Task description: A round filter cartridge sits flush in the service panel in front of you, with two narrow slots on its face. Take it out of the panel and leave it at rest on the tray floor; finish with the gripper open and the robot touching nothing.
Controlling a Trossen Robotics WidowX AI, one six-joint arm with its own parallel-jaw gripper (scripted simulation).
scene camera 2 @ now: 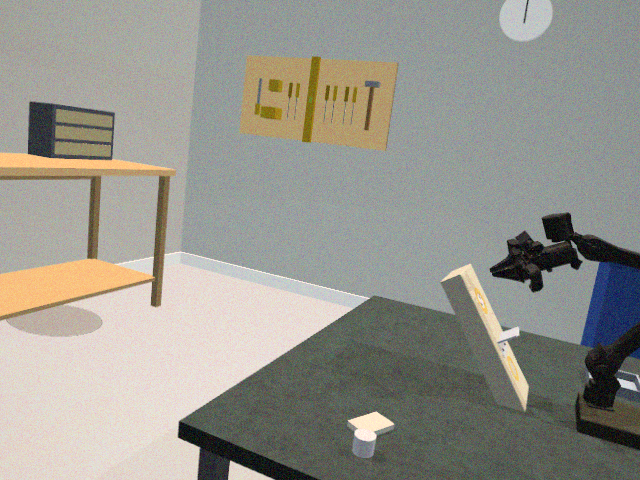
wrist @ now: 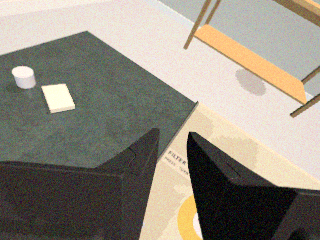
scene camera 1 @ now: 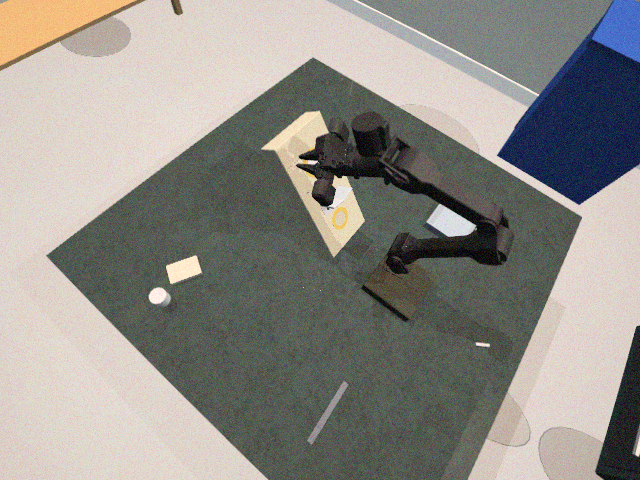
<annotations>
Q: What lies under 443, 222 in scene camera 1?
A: A pale tray.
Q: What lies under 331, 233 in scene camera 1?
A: A cream service panel.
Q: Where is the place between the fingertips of my gripper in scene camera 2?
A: At 491, 272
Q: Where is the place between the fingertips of my gripper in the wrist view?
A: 173, 136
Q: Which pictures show my gripper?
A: Scene camera 2, the wrist view and scene camera 1: all of them.
</annotations>
